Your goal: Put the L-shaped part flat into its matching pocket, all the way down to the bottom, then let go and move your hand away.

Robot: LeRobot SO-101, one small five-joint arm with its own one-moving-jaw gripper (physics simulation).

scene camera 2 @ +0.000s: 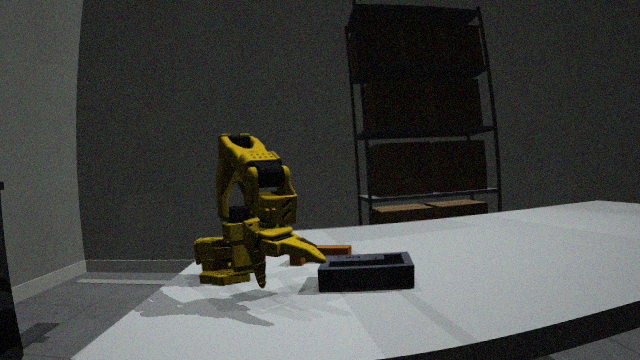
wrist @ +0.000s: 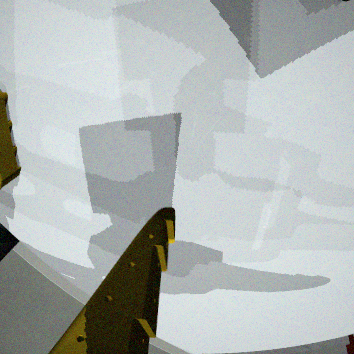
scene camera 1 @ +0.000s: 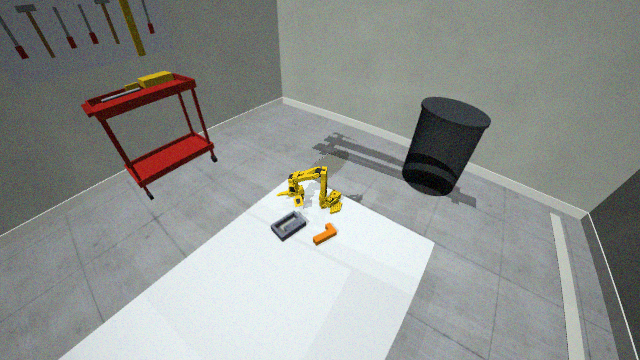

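Seen in the pictures: hand at its tool point: (scene camera 2: pixel 263 285) (wrist: pixel 174 220); arm's base at its link origin: (scene camera 2: pixel 238 276) (scene camera 1: pixel 328 208).
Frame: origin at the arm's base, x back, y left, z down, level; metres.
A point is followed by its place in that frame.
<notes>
The orange L-shaped part (scene camera 1: pixel 325 235) @[x -0.163, y 0.094, z -0.030 m] (scene camera 2: pixel 335 249) @[x -0.182, y 0.063, z -0.027 m] lies flat on the white table, outside the pocket and a short distance from the dark block. The dark grey block with the pocket (scene camera 1: pixel 295 232) @[x -0.223, y -0.032, z -0.011 m] (scene camera 2: pixel 367 279) @[x -0.211, y -0.124, z -0.019 m] sits on the table; its recess faces up and holds no orange part. My gripper (scene camera 1: pixel 289 198) (scene camera 2: pixel 292 272) is fully open and empty, beside the block on the arm-base side, with its jaws spread just above the table. In the wrist view one notched jaw shows over the table; neither the orange part nor a clear view of the pocket shows there.
The yellow arm base (scene camera 1: pixel 331 201) @[x 0.000, y 0.012, z -0.061 m] (scene camera 2: pixel 225 275) @[x 0.011, y -0.052, z -0.017 m] stands at the end of the white table (scene camera 1: pixel 240 285) @[x -0.547, y -0.040, z 0.000 m] (scene camera 2: pixel 500 260) @[x -0.471, y -0.061, z 0.000 m]. Beyond the table are a red cart (scene camera 1: pixel 172 164), a black bin (scene camera 1: pixel 445 145) and a shelf rack (scene camera 2: pixel 425 134) with boxes.
</notes>
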